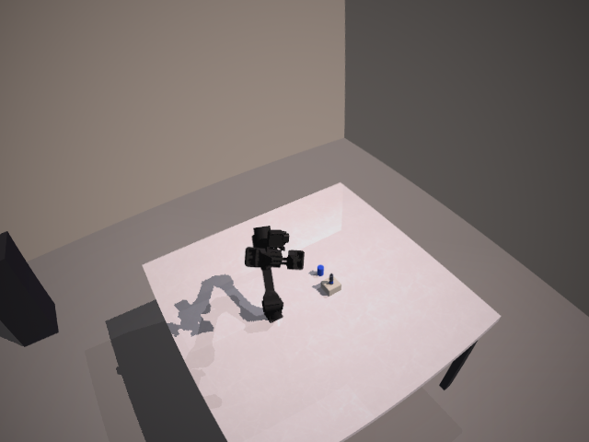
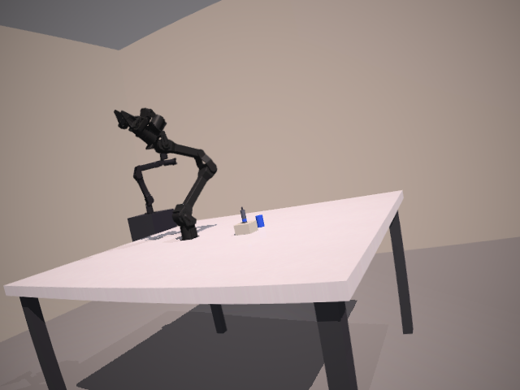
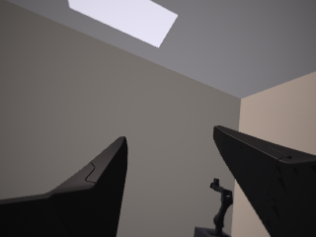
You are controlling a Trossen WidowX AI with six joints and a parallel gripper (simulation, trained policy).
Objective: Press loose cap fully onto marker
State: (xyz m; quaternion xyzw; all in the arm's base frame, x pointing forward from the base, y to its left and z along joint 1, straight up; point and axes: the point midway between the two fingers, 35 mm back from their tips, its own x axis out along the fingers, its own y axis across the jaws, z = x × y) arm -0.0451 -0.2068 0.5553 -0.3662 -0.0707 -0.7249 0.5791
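The blue cap is 55 cm below my gripper tip, 36 cm ahead of it and 32 cm to the left of it. The rest, counted from my gripper tip: holder block 56 cm below, 35 cm ahead, 22 cm to the left.
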